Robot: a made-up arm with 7 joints. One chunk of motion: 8 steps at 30 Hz.
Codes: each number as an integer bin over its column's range. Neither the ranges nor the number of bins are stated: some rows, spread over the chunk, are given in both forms.
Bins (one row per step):
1: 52 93 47 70 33 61
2: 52 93 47 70 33 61
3: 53 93 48 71 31 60
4: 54 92 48 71 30 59
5: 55 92 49 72 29 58
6: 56 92 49 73 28 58
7: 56 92 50 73 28 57
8: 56 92 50 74 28 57
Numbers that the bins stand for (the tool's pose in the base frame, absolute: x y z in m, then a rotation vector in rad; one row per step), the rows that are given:
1: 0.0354 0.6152 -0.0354 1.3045 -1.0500 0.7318
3: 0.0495 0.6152 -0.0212 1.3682 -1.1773 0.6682
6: 0.0919 0.6010 -0.0071 1.4955 -1.3682 0.5409
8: 0.0919 0.6010 0.0071 1.5591 -1.3682 0.4773
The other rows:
2: 0.0354 0.6152 -0.0354 1.3045 -1.0500 0.7318
4: 0.0636 0.6010 -0.0212 1.3682 -1.2409 0.6045
5: 0.0778 0.6010 -0.0071 1.4318 -1.3045 0.5409
7: 0.0919 0.6010 0.0071 1.4955 -1.3682 0.4773

